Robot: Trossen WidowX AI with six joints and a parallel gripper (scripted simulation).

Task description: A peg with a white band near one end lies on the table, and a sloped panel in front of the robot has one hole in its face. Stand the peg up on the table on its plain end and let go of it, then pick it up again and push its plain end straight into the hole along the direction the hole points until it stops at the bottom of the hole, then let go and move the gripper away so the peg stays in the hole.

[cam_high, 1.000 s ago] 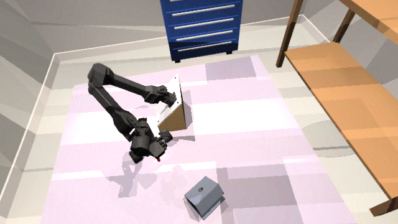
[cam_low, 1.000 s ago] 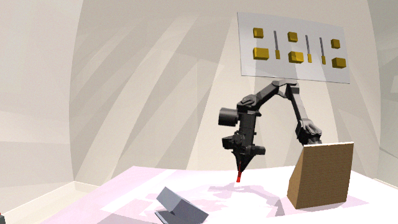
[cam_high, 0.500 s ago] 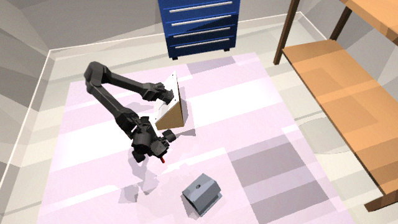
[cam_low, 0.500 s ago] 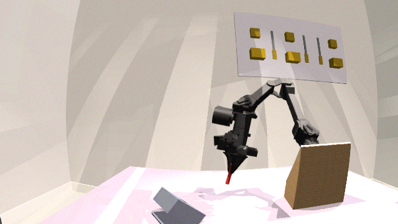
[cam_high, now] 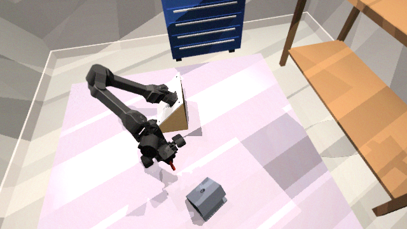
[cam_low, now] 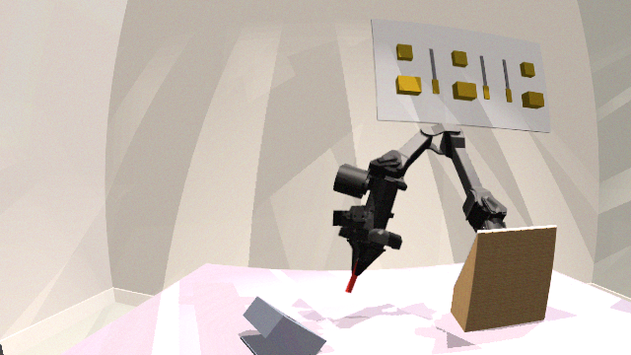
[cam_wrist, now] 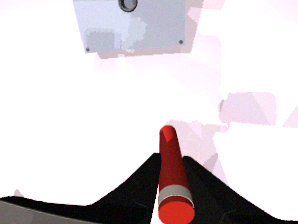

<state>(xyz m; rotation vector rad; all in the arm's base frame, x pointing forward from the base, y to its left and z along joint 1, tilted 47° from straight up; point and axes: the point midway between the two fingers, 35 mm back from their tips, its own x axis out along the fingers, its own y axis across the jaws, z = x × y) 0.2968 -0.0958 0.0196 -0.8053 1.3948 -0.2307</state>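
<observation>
My gripper tip is 14 cm short of the grey sloped panel, 11 cm to the right of it and 9 cm above it. Also, from my gripper tip: red peg 2 cm above.
</observation>
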